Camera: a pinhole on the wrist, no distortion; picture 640 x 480 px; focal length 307.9 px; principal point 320.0 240.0 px. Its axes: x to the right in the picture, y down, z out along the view. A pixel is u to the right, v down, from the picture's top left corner.
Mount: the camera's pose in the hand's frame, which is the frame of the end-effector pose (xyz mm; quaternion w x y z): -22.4 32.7 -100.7 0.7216 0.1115 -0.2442 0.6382
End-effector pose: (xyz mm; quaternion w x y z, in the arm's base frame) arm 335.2 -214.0 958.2 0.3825 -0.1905 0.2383 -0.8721
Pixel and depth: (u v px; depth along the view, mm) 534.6 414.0 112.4
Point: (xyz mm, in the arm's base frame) 446.4 -177.0 930.5
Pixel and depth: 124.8 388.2 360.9
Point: 372.5 164.8 1144.8
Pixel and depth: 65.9 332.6 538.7
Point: 265.0 344.6 1330.4
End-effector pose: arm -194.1 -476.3 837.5 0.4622 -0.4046 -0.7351 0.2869
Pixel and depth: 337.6 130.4 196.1
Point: -291.5 -507.0 854.8
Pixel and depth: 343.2 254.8 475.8
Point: -503.6 -694.0 768.2
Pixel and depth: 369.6 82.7 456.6
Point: -603.5 -475.1 865.7
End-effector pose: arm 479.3 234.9 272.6 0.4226 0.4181 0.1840 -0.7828
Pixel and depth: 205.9 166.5 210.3
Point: 345.9 297.3 309.9
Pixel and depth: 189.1 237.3 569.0
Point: 26.6 398.0 523.2
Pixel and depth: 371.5 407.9 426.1
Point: 388.6 275.0 692.5
